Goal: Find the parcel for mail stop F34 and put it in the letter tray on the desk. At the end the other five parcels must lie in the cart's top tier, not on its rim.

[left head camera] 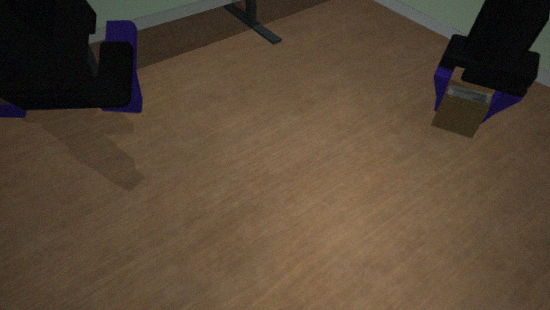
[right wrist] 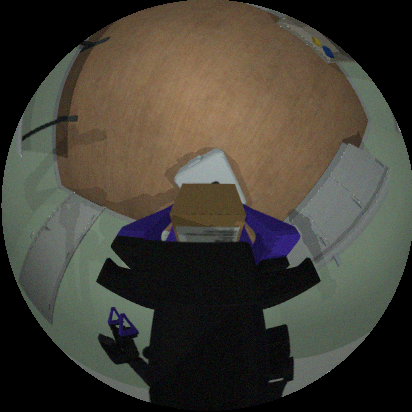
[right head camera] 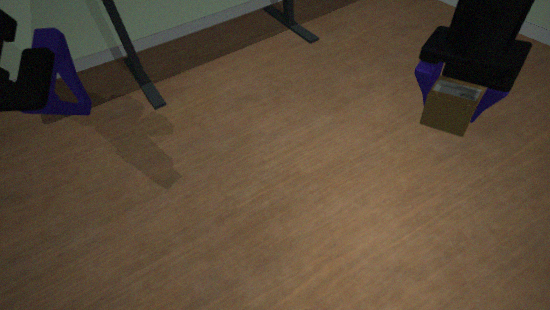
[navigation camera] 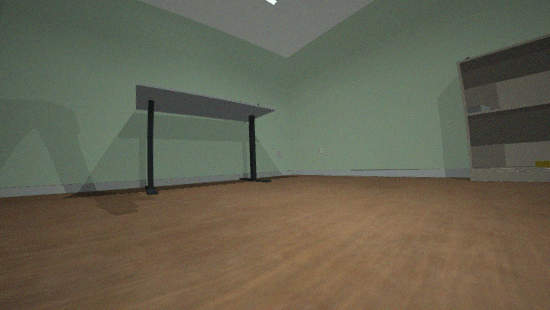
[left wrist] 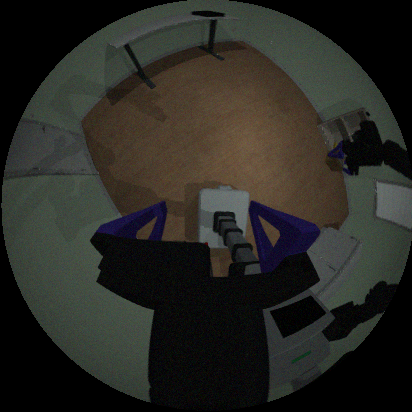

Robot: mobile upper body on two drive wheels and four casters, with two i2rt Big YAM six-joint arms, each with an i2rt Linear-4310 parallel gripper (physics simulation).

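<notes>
My right gripper is shut on a small brown parcel, held up above the floor. The parcel's white label is too blurred to read. My left gripper is open and empty, at the left of the left head view. The desk stands on dark legs against the wall ahead. A flat dark thing is at its top in the left wrist view; I cannot tell whether it is the letter tray. The cart does not show.
A shelf unit stands at the right of the navigation view. Desk feet reach out onto the floor. Grey cabinet fronts show at the right in the right wrist view. My pale base is below the left gripper.
</notes>
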